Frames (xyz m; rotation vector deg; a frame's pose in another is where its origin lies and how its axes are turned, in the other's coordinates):
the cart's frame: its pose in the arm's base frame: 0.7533 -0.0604 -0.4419 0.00 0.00 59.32
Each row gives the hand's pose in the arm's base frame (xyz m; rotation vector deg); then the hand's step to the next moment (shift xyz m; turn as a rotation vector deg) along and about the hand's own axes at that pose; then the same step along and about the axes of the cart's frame.
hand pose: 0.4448 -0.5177 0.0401 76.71 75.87 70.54
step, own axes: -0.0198 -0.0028 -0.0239 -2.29 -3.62 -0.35
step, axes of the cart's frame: -0.0298 0.0091 -0.0008 -2.16 -0.41 -3.69
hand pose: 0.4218 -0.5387 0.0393 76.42 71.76 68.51
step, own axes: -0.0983 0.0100 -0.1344 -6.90 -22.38 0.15
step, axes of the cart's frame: -0.1526 0.0648 0.0183 -5.94 -0.89 -22.64
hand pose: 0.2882 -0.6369 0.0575 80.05 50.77 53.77
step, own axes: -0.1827 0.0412 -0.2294 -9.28 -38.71 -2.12
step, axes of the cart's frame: -0.2134 0.2025 0.0345 -7.96 1.16 -39.04
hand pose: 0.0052 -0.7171 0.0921 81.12 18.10 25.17
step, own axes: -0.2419 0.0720 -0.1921 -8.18 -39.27 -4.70
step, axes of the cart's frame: -0.1058 0.2971 0.0339 -5.71 2.70 -39.89
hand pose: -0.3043 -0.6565 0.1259 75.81 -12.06 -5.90
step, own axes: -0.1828 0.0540 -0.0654 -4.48 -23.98 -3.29
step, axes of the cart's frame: 0.0100 0.2003 0.0201 -2.93 1.29 -24.41
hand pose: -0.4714 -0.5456 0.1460 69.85 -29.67 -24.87
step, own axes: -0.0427 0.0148 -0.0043 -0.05 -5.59 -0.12
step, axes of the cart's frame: 0.0116 0.0433 0.0070 -1.38 -0.60 -5.38
